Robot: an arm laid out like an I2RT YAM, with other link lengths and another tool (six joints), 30 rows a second.
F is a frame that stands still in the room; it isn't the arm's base.
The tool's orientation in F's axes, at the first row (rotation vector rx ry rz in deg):
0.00, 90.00, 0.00
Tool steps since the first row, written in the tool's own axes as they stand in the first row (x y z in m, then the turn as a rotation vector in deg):
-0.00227, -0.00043, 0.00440, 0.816, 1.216, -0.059
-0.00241, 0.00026, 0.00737, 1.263, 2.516, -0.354
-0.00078, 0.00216, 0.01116, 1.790, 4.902, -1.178
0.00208, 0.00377, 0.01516, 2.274, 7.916, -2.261
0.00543, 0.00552, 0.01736, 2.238, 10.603, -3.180
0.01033, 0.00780, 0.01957, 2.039, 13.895, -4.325
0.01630, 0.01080, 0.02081, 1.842, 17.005, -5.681
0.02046, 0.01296, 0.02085, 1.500, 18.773, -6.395
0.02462, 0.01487, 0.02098, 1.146, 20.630, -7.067
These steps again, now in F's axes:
0.00440, -0.00043, 0.00227, -0.059, 1.216, -0.816
0.00737, 0.00026, 0.00241, -0.354, 2.516, -1.263
0.01116, 0.00216, 0.00078, -1.178, 4.902, -1.790
0.01516, 0.00377, -0.00208, -2.261, 7.916, -2.274
0.01736, 0.00552, -0.00543, -3.180, 10.603, -2.238
0.01957, 0.00780, -0.01033, -4.325, 13.895, -2.039
0.02081, 0.01080, -0.01630, -5.681, 17.005, -1.842
0.02085, 0.01296, -0.02046, -6.395, 18.773, -1.500
0.02098, 0.01487, -0.02462, -7.067, 20.630, -1.146

